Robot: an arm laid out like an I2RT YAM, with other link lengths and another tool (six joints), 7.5 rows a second.
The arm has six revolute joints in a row. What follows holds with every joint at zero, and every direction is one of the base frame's. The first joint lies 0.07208 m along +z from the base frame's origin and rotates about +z. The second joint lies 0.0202 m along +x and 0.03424 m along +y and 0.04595 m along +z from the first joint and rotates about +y. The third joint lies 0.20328 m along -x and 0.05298 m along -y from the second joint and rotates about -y. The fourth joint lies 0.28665 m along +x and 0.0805 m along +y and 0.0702 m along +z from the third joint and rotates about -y. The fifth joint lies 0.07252 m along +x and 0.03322 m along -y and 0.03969 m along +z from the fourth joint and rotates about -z. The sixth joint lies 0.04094 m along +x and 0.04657 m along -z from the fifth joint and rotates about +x. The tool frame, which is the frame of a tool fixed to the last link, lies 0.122 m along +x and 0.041 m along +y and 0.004 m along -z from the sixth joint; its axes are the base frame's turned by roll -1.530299, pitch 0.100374 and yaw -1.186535 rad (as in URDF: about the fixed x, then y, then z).
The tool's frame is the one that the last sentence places.
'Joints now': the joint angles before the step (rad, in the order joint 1, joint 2, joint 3, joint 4, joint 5, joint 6). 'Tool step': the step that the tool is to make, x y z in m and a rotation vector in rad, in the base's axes. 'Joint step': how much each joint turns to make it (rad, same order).
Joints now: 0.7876 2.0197 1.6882 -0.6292 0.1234 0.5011
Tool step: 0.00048 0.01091 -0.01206 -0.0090 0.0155 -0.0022
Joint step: 0.0156 0.0683 0.0576 -0.0088 0.0061 0.0175
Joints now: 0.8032 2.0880 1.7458 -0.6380 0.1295 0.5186
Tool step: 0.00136 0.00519 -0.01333 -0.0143 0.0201 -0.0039
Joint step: 0.0054 0.0576 0.0443 -0.0123 0.0012 0.0103
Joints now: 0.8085 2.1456 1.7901 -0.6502 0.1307 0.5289
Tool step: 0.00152 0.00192 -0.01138 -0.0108 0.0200 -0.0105
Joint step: 0.0008 0.0424 0.0298 -0.0108 0.0000 0.0134
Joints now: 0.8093 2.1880 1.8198 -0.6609 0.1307 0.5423
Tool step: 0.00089 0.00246 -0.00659 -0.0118 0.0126 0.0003
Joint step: 0.0019 0.0362 0.0363 -0.0176 0.0000 0.0019
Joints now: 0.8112 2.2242 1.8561 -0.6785 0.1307 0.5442
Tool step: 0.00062 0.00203 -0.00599 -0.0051 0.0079 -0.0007
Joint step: 0.0015 0.0252 0.0194 -0.0038 -0.0008 0.0031
